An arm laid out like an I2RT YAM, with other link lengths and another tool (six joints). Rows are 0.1 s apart.
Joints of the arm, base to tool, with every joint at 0 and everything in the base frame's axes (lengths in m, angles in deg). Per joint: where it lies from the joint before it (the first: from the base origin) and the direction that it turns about. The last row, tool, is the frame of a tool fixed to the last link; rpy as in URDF.
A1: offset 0 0 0.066 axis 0 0 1
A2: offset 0.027 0.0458 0.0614 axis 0 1 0
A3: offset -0.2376 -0.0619 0 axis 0 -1 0
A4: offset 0.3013 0.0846 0.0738 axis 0 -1 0
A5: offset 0.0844 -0.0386 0.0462 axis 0 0 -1
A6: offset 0.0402 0 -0.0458 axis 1 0 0
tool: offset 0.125 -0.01 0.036 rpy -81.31 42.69 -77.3
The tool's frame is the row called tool.
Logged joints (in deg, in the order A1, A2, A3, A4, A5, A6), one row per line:
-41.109, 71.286, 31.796, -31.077, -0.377, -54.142
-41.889, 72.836, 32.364, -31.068, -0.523, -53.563
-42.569, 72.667, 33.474, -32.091, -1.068, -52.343
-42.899, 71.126, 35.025, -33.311, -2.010, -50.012
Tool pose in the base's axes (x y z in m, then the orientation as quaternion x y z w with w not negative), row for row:
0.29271, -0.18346, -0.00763, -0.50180, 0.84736, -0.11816, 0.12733
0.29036, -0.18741, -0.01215, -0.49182, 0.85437, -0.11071, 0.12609
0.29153, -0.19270, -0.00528, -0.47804, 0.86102, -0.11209, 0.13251
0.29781, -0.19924, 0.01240, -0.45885, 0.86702, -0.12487, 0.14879
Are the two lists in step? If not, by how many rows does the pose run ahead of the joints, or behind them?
They are in step.
